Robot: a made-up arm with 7 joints.
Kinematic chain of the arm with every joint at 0, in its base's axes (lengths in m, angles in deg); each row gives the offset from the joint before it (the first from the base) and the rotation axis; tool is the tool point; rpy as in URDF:
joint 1: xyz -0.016 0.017 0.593 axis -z
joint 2: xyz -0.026 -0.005 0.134 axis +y
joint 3: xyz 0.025 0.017 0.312 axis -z
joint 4: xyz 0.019 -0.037 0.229 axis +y
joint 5: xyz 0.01 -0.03 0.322 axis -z
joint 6: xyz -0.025 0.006 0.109 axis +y
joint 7: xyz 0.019 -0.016 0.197 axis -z
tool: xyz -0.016 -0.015 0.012 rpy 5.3 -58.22 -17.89
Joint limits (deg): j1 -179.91..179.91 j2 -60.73..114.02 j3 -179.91..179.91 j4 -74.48..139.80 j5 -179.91..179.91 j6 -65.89..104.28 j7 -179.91..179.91
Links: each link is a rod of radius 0.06 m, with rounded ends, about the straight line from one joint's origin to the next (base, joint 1, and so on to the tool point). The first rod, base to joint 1, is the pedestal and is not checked.
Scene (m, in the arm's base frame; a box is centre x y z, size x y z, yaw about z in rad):
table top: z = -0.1
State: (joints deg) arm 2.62 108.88 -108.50 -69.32 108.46 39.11 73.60
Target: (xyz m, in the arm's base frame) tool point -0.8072 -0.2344 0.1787
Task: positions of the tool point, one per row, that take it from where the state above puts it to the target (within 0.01 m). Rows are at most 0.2 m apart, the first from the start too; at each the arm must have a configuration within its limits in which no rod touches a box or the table.
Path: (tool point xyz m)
1: 0.3934 -0.5808 0.1554
2: 0.2474 -0.6737 0.1583
3: 0.0812 -0.7303 0.1612
4: -0.0963 -0.7463 0.1643
5: -0.2750 -0.7197 0.1672
6: -0.4448 -0.6513 0.1702
7: -0.5958 -0.5437 0.1732
8: -0.7190 -0.4024 0.1759
9: -0.8072 -0.2343 0.1787

